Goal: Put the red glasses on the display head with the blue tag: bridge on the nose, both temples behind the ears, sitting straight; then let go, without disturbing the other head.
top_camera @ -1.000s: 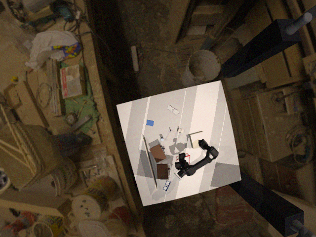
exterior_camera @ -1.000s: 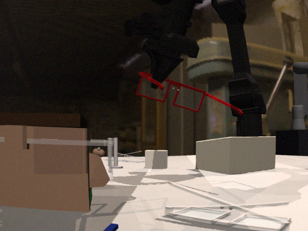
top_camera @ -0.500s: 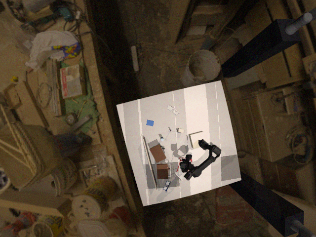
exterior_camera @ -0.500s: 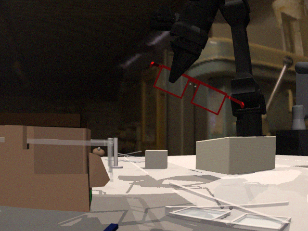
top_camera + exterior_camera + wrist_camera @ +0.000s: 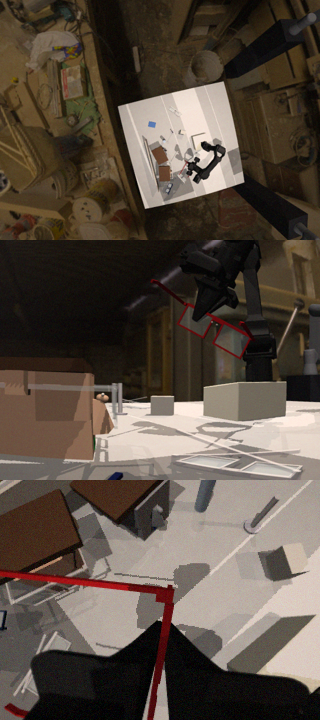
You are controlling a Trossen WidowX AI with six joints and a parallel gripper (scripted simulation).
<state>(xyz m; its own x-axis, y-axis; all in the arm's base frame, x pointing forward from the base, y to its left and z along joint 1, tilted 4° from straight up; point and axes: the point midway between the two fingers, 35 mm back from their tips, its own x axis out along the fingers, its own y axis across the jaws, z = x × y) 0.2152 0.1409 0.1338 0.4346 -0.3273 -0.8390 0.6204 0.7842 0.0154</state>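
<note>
My gripper tip is now 30 cm to the left of the grey post, 17 cm above it and 9 cm short of it. From my gripper tip the other things lie so: long rod (37 cm ahead, 14 cm below, 3 cm to the left); then blue tag (42 cm to the right, 31 cm ahead, 19 cm below).
</note>
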